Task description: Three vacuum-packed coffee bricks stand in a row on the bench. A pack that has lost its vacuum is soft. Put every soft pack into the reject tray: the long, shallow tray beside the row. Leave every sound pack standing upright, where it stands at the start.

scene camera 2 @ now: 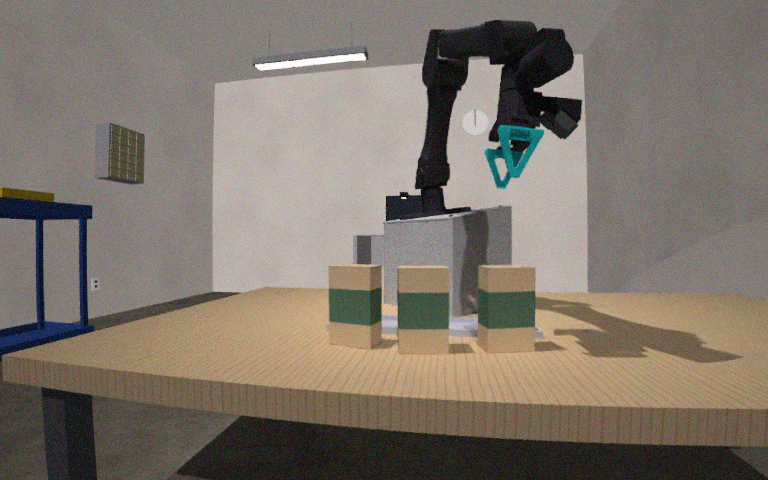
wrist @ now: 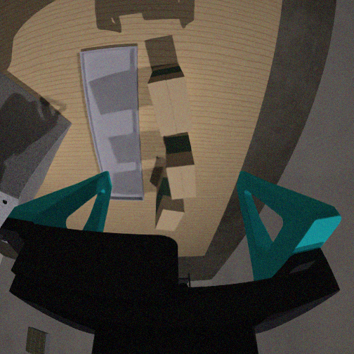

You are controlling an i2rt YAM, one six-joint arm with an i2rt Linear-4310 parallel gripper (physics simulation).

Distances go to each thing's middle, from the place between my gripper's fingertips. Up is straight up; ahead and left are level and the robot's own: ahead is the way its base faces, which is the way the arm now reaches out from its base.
Now: hand 290 mm above the reject tray (wrist: 110,79), 140 mm past it and 110 mm to the left of it.
